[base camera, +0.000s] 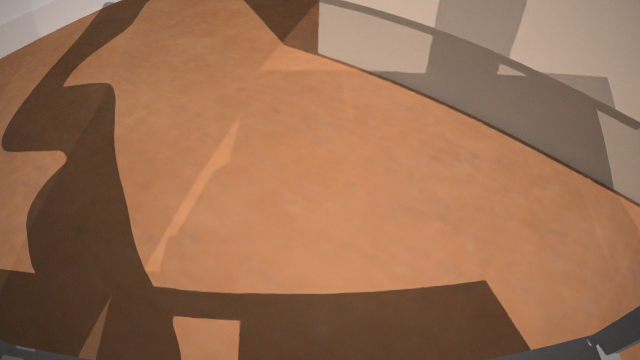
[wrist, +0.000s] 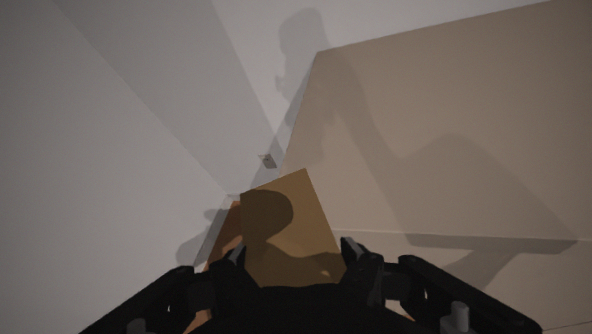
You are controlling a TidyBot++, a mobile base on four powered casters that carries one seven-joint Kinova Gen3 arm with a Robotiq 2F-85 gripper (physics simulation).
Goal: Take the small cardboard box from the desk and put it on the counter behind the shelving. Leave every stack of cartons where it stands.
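Frame: origin at the arm's base, x back, y right, z up, level; metres.
Seen in the pictures: gripper, between the fingertips: point(wrist: 295, 252).
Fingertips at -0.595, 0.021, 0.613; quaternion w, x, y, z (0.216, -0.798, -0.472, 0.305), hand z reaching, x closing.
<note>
Pixels of each thing's top centre, then the offset from my fingertips to it, as dx, dy, dz. Level surfaces: height alone.
- small cardboard box, centre of its top: point(wrist: 281, 225) -0.008, +0.002, +0.028
- small outlet, centre of its top: point(wrist: 264, 154) -0.837, +0.010, -0.553
- orange-brown floor, height of its surface: dz -1.010
The small cardboard box point(wrist: 310, 225) is between the two black fingers of my gripper point(wrist: 295, 252) in the wrist view. My gripper is shut on it, and its lower part is hidden behind the gripper body. The counter point(wrist: 450, 100) point(base camera: 560, 45) has a beige top that fills the right of the wrist view, with its front edge to the right of the box. The box shows in front of the counter's left end, and I cannot tell its height above the top. In the base view the counter's pale front stands at the upper right. The desk and shelving do not show.
A grey wall point(wrist: 100, 175) runs along the left in the wrist view, with a small outlet point(wrist: 268, 161) on the wall beyond the box. The orange-brown floor point(base camera: 350, 200) stretches before the base, with arm shadows on its left. No carton stacks show.
</note>
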